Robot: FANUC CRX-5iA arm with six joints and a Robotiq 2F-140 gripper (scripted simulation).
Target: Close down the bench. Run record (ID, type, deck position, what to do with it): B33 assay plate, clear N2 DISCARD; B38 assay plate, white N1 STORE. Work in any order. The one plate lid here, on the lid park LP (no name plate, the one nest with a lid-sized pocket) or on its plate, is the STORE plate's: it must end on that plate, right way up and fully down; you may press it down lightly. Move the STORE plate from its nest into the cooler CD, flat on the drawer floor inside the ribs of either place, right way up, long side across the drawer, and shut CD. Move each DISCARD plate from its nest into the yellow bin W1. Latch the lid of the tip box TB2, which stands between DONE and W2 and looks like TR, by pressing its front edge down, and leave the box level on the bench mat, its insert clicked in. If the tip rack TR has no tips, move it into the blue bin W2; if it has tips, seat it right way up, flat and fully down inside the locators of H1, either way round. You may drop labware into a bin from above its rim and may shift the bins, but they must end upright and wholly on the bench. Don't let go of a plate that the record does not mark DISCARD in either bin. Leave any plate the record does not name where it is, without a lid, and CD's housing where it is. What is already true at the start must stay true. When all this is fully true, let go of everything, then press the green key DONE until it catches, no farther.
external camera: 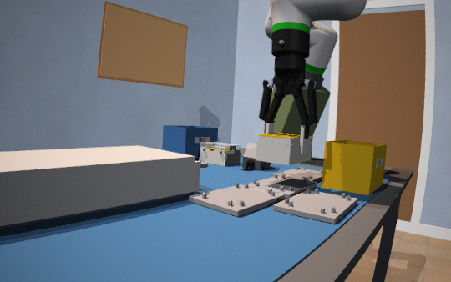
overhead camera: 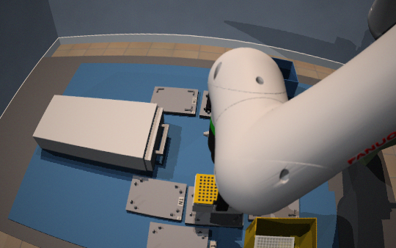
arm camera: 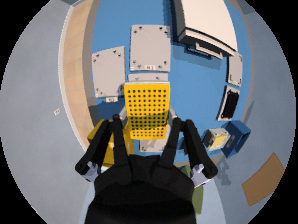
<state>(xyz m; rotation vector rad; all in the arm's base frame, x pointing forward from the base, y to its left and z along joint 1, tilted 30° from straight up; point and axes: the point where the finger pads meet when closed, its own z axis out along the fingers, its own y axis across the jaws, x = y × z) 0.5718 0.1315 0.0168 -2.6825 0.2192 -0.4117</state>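
Right now the blue bin W2 is 25 cm behind my hand, 49 cm to the right of it and 8 cm below it. The rest, counted from my hand: nest H1: 11 cm ahead, 12 cm to the left, 11 cm below; then yellow bin W1: 16 cm behind, 16 cm to the left, 8 cm below; then tip rack TR: 1 cm behind, 1 cm below.
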